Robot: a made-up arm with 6 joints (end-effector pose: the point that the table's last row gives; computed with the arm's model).
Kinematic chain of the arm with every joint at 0, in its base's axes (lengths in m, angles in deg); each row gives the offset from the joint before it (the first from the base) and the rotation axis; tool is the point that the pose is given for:
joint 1: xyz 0 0 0.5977 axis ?
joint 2: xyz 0.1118 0 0 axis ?
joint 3: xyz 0 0 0.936 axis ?
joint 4: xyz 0 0 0.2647 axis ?
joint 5: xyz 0.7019 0 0 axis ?
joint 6: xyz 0.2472 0 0 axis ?
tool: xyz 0 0 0
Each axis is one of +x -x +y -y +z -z.
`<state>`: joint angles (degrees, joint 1 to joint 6).
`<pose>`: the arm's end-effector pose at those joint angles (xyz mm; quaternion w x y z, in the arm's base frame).
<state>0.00 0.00 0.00 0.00 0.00 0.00</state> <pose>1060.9 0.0 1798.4 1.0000 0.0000 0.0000 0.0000</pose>
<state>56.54 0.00 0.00 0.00 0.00 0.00</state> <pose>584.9 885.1 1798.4 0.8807 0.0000 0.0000 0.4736</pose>
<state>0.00 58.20 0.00 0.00 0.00 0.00</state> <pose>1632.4 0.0 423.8 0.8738 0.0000 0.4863 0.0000</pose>
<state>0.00 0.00 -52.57 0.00 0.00 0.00</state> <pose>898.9 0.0 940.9 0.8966 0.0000 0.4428 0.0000</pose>
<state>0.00 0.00 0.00 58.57 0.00 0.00</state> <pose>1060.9 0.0 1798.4 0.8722 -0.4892 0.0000 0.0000</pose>
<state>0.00 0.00 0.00 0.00 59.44 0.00</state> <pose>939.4 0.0 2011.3 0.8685 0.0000 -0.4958 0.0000</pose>
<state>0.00 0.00 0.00 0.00 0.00 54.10</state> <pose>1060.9 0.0 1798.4 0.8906 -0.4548 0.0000 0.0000</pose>
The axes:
joint 1: +z
joint 2: +y
joint 3: -y
joint 4: -x
joint 5: -y
joint 6: -x

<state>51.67 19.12 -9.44 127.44 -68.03 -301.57</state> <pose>954.8 914.2 1457.2 0.0945 0.9825 -0.0090 0.1601</pose>
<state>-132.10 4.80 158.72 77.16 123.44 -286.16</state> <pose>453.9 202.4 1500.2 0.7404 0.3392 0.0102 -0.5802</pose>
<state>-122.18 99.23 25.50 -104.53 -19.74 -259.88</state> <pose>-768.7 -1373.3 -369.6 0.4888 0.5546 0.1569 -0.6549</pose>
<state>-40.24 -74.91 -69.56 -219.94 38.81 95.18</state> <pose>129.2 21.0 1070.1 0.3934 0.8879 -0.0203 -0.2375</pose>
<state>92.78 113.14 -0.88 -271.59 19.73 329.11</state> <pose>-123.9 830.9 -732.5 0.0283 -0.5829 0.3701 0.7228</pose>
